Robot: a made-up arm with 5 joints.
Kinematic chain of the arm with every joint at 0, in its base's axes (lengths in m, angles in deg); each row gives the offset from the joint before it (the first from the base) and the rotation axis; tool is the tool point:
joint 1: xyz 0 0 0.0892 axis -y
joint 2: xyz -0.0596 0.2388 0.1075 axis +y
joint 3: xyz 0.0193 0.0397 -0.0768 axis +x
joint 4: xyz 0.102 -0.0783 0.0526 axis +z
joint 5: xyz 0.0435 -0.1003 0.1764 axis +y
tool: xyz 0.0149 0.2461 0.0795
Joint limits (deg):
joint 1: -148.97..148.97
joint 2: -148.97..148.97
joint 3: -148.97..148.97
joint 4: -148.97..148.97
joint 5: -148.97..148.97
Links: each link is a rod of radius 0.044 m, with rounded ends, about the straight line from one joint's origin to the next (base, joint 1, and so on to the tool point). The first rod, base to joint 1, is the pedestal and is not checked.
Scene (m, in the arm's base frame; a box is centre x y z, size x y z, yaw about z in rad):
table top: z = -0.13
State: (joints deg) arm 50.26 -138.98 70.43 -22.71 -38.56
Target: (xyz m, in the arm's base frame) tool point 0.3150 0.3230 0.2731
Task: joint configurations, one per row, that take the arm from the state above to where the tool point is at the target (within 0.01 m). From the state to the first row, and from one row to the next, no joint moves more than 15 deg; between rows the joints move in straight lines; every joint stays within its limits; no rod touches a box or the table.
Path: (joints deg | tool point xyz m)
1: 36.91 -128.20 63.08 -23.34 -42.68 | -0.3133 0.0383 0.0818
2: 23.55 -117.42 55.72 -23.98 -46.80 | -0.3203 0.0672 0.1697
3: 10.20 -106.64 48.37 -24.61 -50.93 | -0.2987 0.0997 0.2676
4: -3.16 -95.86 41.01 -25.24 -55.05 | -0.2399 0.1350 0.3628
5: -16.51 -85.08 33.66 -25.88 -59.17 | -0.1432 0.1721 0.4371
6: -29.86 -74.30 26.30 -26.51 -63.29 | -0.0182 0.2104 0.4721
7: -43.22 -63.52 18.95 -27.14 -67.42 | 0.1161 0.2488 0.4555
8: -56.57 -52.74 11.60 -27.78 -71.54 | 0.2350 0.2866 0.3855
9: -69.92 -41.96 4.24 -28.41 -75.66 | 0.3150 0.3230 0.2731

